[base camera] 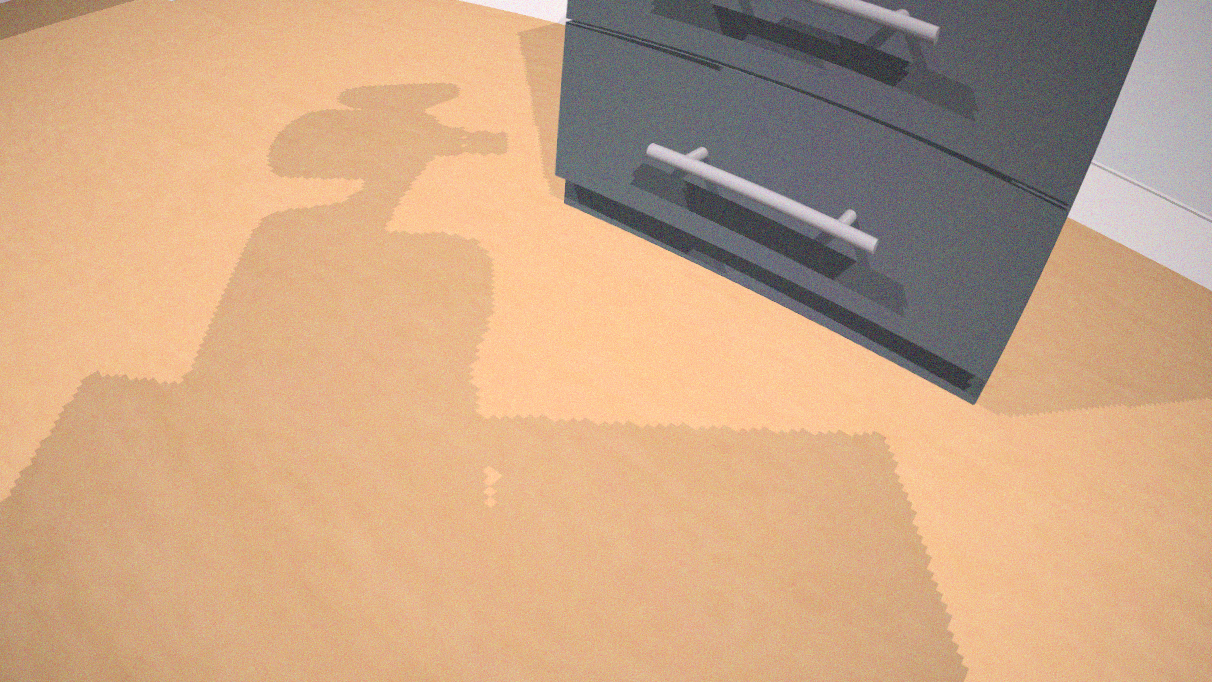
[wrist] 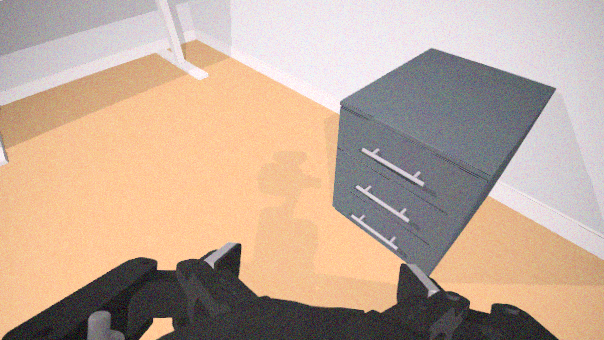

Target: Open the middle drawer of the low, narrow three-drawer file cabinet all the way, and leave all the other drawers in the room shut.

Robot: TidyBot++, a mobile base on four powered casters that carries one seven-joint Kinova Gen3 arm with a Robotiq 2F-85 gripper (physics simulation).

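Frame: origin at the arm's base, x ahead, y left, z up, level; metres.
Seen in the pictures: gripper, fingertip midpoint: [wrist: 318, 271].
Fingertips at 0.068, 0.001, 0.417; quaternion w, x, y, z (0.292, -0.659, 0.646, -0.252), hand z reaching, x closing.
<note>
Pixels of each thing's top centre, then the offset from my fingertips to it, as dx, dy, dz. "*": a spot on its surface instead.
- middle drawer's pale bar handle, surface spot: [wrist: 382, 204] * +0.496, -0.139, -0.539
- top handle, surface spot: [wrist: 393, 167] * +0.496, -0.141, -0.384
- bottom handle, surface spot: [wrist: 374, 232] * +0.497, -0.139, -0.693
The low dark grey file cabinet [base camera: 957, 254] [wrist: 450, 105] stands at the right in both views, its three drawers shut. The middle drawer's pale bar handle [wrist: 382, 204] is between the top handle [wrist: 393, 167] and the bottom handle [wrist: 374, 232] in the wrist view. In the base camera view the bottom handle [base camera: 762, 198] shows whole, and part of the handle above it [base camera: 881, 16] shows at the top edge. My gripper [wrist: 318, 271] is open and empty, apart from the cabinet, with its right finger in front of the cabinet's lower corner in the wrist view.
A white wall [wrist: 300, 35] with a white baseboard [wrist: 285, 80] runs behind the cabinet. A white leg with a foot [wrist: 195, 70] stands at the upper left in the wrist view. The robot's shadow [base camera: 355, 322] lies on the floor in front and left of the cabinet.
</note>
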